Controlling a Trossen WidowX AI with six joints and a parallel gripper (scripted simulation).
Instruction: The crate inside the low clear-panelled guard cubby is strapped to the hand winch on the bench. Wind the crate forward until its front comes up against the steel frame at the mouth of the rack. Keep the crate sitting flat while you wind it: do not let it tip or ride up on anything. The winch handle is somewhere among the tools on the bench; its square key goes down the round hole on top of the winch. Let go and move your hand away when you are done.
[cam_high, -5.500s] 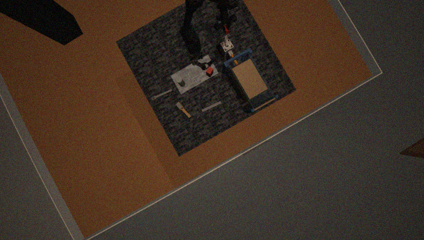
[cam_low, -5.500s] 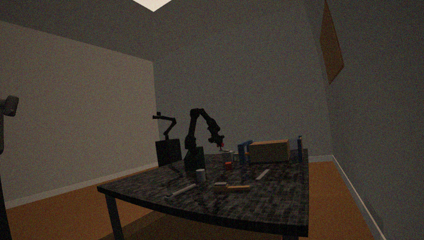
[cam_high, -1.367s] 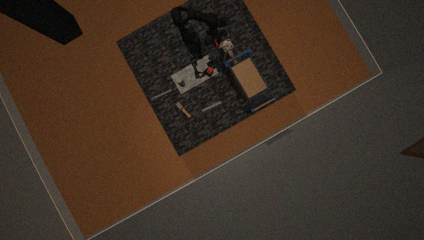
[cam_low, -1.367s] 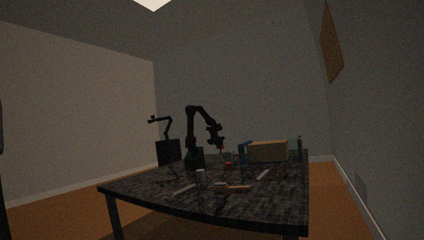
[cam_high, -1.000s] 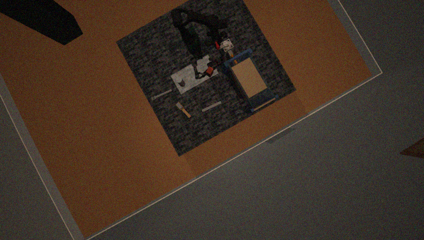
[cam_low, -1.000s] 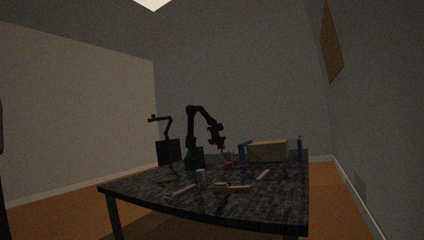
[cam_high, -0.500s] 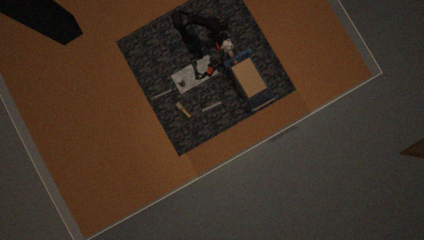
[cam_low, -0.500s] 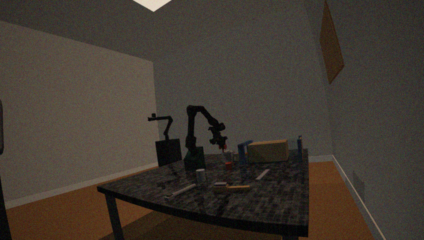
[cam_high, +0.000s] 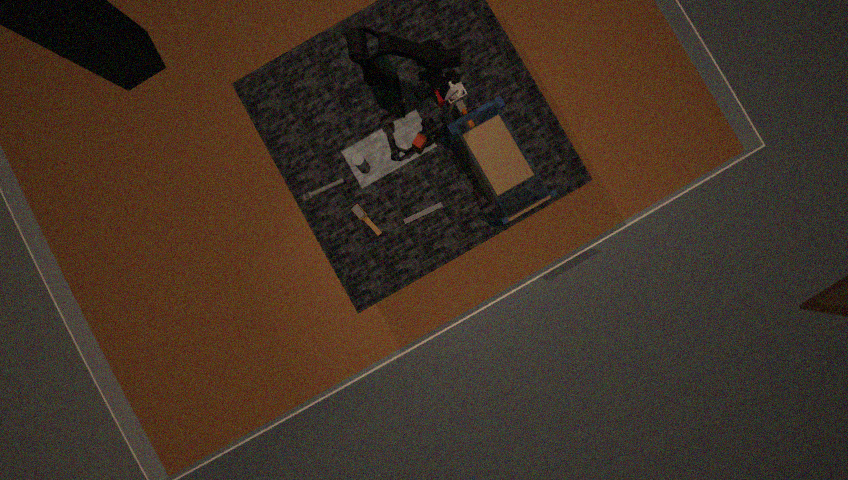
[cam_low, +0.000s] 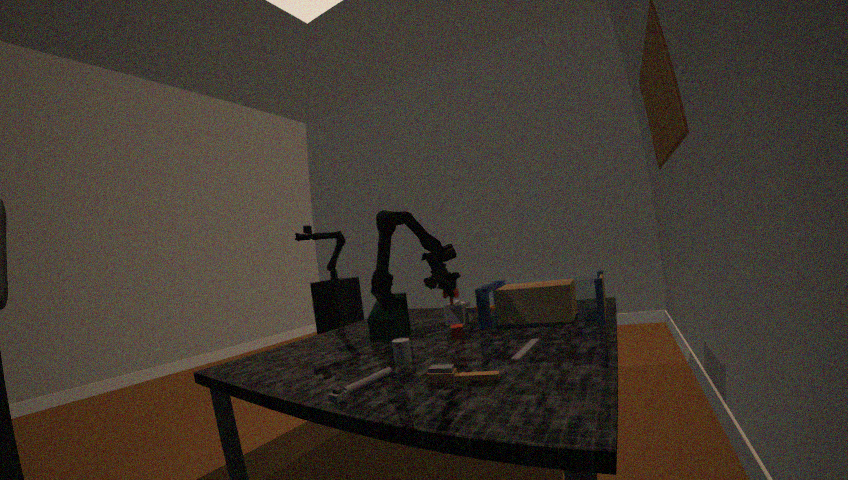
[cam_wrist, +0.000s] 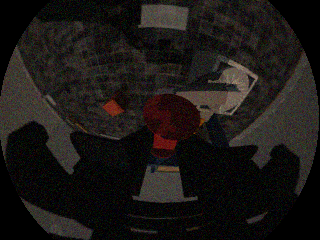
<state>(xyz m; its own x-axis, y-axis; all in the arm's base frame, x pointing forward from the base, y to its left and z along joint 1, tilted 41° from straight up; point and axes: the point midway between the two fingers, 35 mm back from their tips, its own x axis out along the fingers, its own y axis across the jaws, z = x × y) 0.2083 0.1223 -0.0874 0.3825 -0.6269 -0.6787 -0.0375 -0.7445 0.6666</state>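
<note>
The winch handle lies 4 cm to the left of my gripper tip, 3 cm below it and 2 cm behind it. Round my gripper tip: red grip (2 cm behind); blue steel frame (12 cm ahead, 10 cm to the left, 2 cm below); winch (10 cm below, 9 cm to the left, 5 cm behind).
</note>
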